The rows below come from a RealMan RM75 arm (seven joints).
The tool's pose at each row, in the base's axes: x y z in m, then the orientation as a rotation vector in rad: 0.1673, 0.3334, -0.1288, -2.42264, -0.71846, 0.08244; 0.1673, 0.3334, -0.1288, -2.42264, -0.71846, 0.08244; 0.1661, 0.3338, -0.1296, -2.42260, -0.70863, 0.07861; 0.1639, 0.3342, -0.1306, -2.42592, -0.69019, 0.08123; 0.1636, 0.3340, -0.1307, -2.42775, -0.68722, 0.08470; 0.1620, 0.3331, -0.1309, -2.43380, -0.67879, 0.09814; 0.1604, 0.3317, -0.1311, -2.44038, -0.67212, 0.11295; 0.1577, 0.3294, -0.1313, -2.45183, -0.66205, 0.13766; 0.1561, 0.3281, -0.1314, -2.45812, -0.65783, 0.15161; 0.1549, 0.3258, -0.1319, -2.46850, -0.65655, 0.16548; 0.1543, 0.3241, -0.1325, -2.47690, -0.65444, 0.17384; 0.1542, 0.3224, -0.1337, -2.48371, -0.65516, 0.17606; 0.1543, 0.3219, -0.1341, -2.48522, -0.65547, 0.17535; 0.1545, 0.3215, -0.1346, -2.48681, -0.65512, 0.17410
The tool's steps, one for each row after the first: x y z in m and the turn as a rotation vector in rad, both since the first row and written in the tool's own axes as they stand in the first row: 0.0000, 0.0000, 0.0000, 0.00000, 0.00000, 0.00000; -0.0009, -0.0004, 0.0011, 0.00163, 0.00552, 0.00582; -0.0027, -0.0011, 0.0026, 0.00320, 0.00840, 0.01977; -0.0030, -0.0011, 0.0027, 0.00278, 0.00649, 0.02301; -0.0049, -0.0011, 0.0027, 0.00136, -0.00159, 0.03319; -0.0070, -0.0008, 0.0025, -0.00079, -0.01125, 0.04258; -0.0105, -0.0005, 0.0020, -0.00525, -0.02775, 0.05758; -0.0125, -0.0003, 0.0018, -0.00802, -0.03745, 0.06499; -0.0148, 0.0010, 0.0012, -0.01538, -0.04865, 0.07121; -0.0162, 0.0022, 0.0009, -0.02158, -0.05540, 0.07631; -0.0173, 0.0039, 0.0010, -0.02784, -0.05836, 0.07775; -0.0175, 0.0045, 0.0010, -0.02944, -0.05822, 0.07769; -0.0176, 0.0052, 0.0012, -0.03106, -0.05754, 0.07798
